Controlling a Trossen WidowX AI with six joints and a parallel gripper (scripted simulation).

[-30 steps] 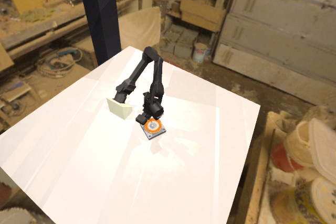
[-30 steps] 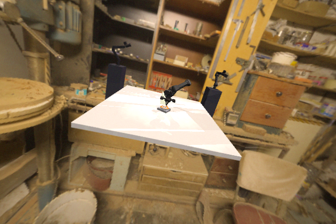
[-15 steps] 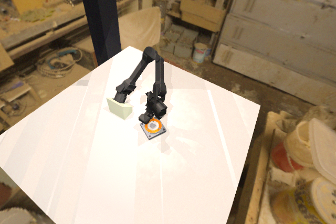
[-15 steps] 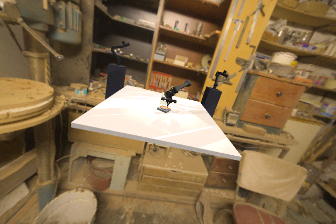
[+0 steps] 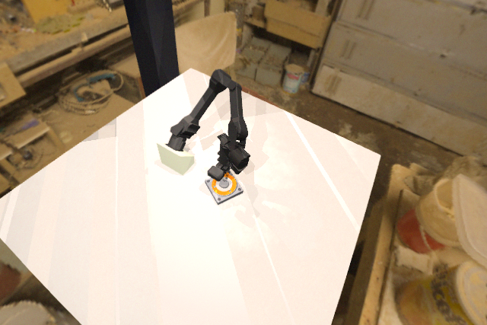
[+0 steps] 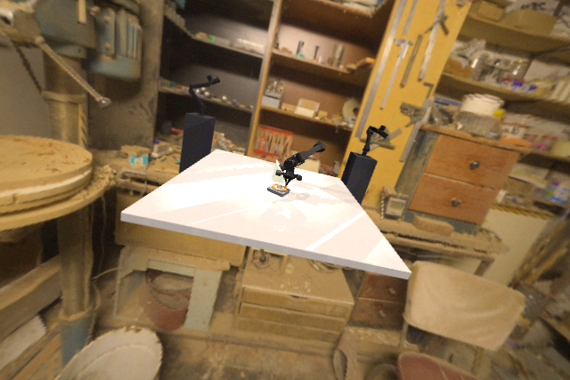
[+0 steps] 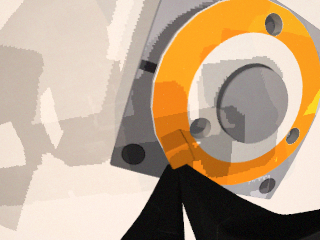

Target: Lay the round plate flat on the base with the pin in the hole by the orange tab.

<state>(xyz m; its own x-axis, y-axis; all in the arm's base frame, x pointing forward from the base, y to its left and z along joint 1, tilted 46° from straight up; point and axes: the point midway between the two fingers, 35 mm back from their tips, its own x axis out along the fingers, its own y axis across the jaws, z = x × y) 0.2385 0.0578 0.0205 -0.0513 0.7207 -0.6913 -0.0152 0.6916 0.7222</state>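
Right now my gripper tip is 4 cm to the left of the square grey base, 3 cm short of it and 2 cm above it.
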